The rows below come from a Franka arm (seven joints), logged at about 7 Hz.
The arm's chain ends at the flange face. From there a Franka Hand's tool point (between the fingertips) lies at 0.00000 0.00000 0.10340 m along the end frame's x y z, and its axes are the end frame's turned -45 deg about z.
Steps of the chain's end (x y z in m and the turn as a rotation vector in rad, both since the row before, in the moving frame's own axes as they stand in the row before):
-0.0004 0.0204 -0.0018 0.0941 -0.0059 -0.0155
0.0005 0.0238 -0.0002 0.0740 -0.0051 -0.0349
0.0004 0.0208 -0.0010 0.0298 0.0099 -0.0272
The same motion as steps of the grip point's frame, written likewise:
-0.0083 0.0068 -0.0023 0.0707 0.0624 -0.0155
-0.0115 0.0113 -0.0005 0.0559 0.0487 -0.0349
-0.0115 0.0135 -0.0011 0.0141 0.0281 -0.0272

